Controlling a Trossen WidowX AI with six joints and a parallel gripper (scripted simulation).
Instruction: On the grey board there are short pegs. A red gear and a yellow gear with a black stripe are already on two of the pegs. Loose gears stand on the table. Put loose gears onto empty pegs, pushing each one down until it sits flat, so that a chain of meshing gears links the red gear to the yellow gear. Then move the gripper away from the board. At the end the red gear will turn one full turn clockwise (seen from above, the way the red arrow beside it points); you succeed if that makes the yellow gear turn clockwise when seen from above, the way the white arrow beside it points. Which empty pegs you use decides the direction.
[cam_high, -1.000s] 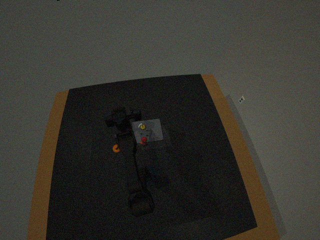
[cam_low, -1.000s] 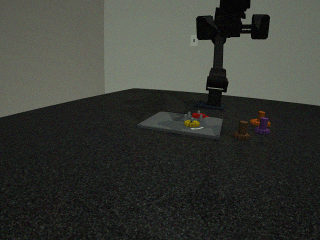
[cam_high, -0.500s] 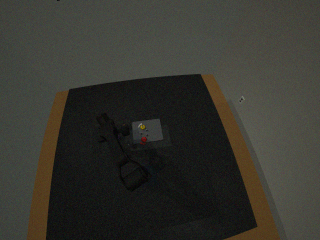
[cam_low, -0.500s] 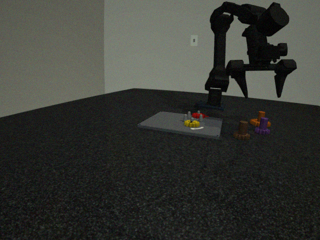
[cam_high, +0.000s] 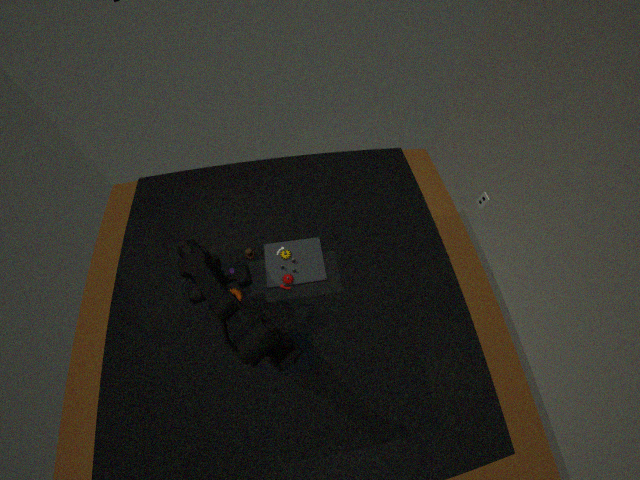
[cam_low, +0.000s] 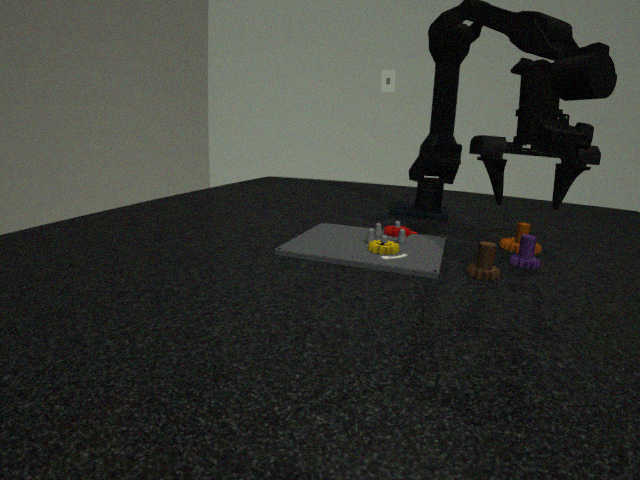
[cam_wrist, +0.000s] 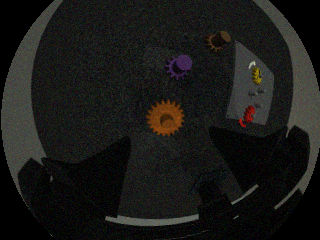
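Now: the orange gear 5 cm below my gripper tip. The rest, counted from my gripper tip: red gear: 20 cm to the right, 5 cm below, 3 cm ahead; purple gear: 8 cm ahead, 5 cm below, 1 cm to the right; brown gear: 15 cm ahead, 7 cm to the right, 5 cm below.
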